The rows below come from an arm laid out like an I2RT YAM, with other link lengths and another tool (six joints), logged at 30 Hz.
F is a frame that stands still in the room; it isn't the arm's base.
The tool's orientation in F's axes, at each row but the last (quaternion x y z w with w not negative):
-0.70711, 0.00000, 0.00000, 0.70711
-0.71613, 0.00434, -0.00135, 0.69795
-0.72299, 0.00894, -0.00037, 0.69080
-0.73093, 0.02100, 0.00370, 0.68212
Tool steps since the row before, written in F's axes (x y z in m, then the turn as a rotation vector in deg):
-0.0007, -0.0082, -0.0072, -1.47, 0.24, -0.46
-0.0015, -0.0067, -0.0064, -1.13, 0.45, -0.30
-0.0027, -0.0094, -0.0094, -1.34, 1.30, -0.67
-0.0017, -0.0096, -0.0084, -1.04, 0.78, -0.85
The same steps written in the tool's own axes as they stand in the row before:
-0.0007, 0.0072, -0.0082, -1.47, 0.46, 0.24
-0.0014, 0.0066, -0.0065, -1.13, 0.29, 0.45
-0.0025, 0.0099, -0.0090, -1.35, 0.63, 1.31
-0.0012, 0.0091, -0.0090, -1.03, 0.83, 0.81

